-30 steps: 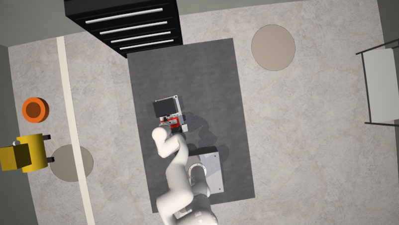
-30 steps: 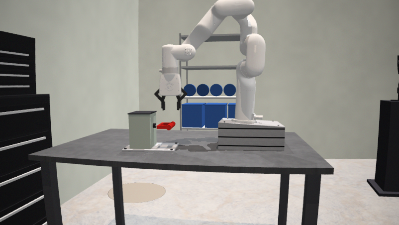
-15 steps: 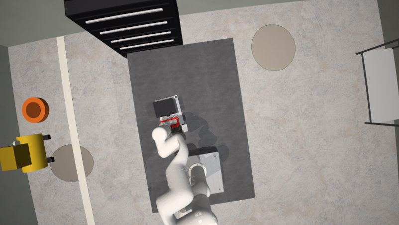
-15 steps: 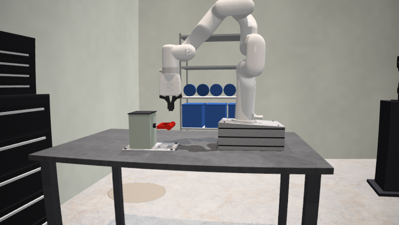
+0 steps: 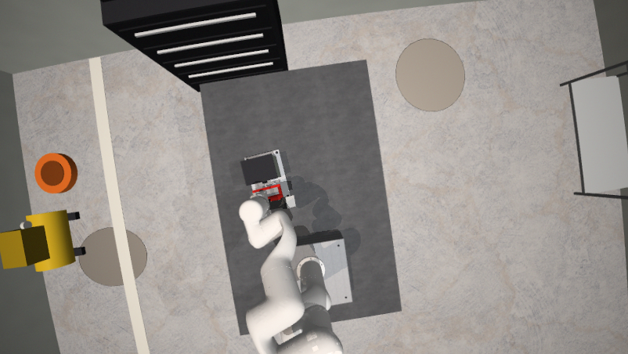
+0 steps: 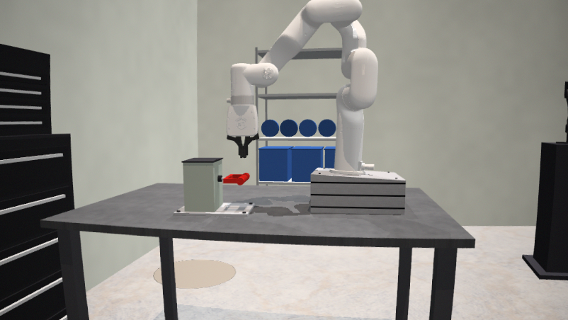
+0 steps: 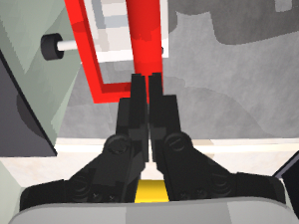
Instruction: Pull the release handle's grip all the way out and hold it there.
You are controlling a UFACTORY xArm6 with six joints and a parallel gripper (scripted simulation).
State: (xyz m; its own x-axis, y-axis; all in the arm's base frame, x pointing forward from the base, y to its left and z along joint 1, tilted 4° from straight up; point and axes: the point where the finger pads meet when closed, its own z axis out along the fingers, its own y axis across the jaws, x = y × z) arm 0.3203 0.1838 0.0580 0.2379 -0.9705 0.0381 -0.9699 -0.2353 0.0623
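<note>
Right now the red release handle grip is 5 cm ahead of my hand, 2 cm to the left of it and 9 cm below it.
</note>
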